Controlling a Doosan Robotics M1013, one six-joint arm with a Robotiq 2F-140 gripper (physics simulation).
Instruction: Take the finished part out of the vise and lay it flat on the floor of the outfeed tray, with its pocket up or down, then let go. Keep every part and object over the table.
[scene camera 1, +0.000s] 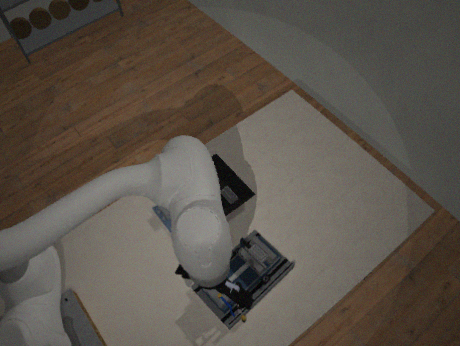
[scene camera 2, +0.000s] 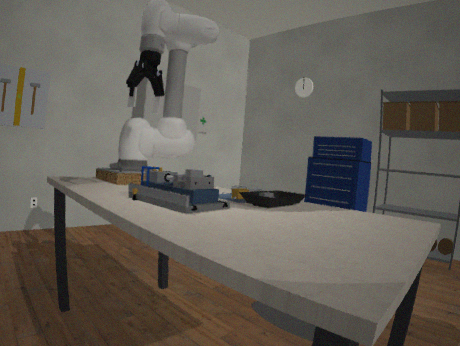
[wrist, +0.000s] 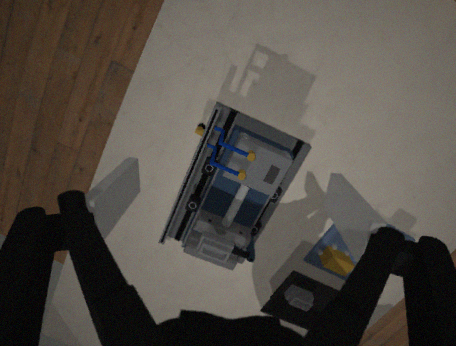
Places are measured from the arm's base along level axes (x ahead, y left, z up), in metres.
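Where they show: gripper, between the fingertips: (scene camera 1: 215, 295) (scene camera 2: 144, 110) (wrist: 233, 182); arm's base, origin of its link: (scene camera 2: 132, 170).
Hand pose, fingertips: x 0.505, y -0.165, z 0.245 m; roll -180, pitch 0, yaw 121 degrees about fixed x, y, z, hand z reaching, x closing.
Note:
Each offset is from my fingertips to the top centre of the thing. "spot": to the spot under its first point.
The vise {dx +0.132, dy +0.083, dz -0.206 m} (scene camera 1: 272, 272) (scene camera 2: 165, 195) (wrist: 200, 187) stands on the table. A grey block {dx +0.203, dy +0.100, dz -0.190 m} (scene camera 1: 258, 253) (scene camera 2: 196, 176) (wrist: 215, 248) with a rectangular outline on top sits in its jaws at one end; it appears to be the finished part, though part and jaws are hard to tell apart. My gripper (scene camera 2: 144, 102) (wrist: 233, 182) is open and empty, high above the table, fingers pointing down. A black tray (scene camera 1: 225, 172) (scene camera 2: 275, 201) (wrist: 276, 295) with sloping walls lies beside the vise and holds a small grey piece {dx +0.259, dy +0.371, dz -0.258 m} (scene camera 1: 229, 195) (scene camera 2: 268, 193) (wrist: 299, 297). I cannot tell whether it is the outfeed tray.
Blue nozzles with yellow tips {spot: dx +0.056, dy +0.053, dz -0.195 m} (wrist: 242, 175) reach over the vise's other end. A blue plate {dx +0.085, dy +0.405, dz -0.297 m} (scene camera 1: 162, 217) (wrist: 314, 253) with a yellow object (scene camera 2: 240, 192) (wrist: 337, 261) lies near the black tray. The arm (scene camera 1: 195, 200) hides part of both in scene camera 1. The table edge (wrist: 122, 107) runs beyond the vise.

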